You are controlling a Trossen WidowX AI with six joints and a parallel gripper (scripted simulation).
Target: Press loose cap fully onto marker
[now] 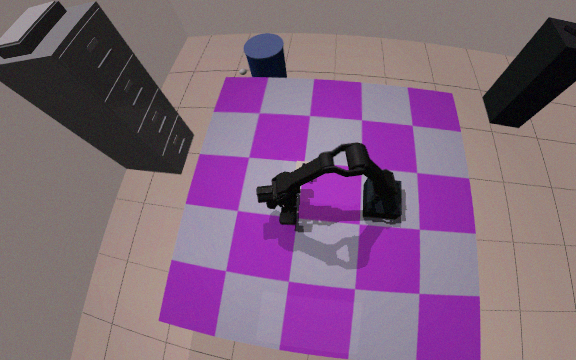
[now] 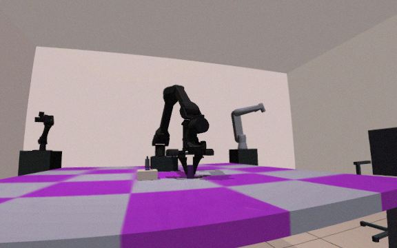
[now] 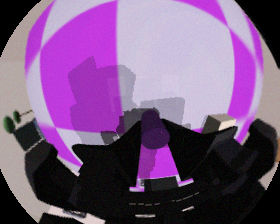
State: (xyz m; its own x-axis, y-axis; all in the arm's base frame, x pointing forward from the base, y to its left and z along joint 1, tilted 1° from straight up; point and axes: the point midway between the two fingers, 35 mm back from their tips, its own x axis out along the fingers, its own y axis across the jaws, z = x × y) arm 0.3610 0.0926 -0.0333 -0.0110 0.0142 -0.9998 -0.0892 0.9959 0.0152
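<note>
My gripper tip is now 170 mm to the left of the cream holder block and 30 mm past it. From my gripper tip the other things lie so: purple cap 10 mm above.
</note>
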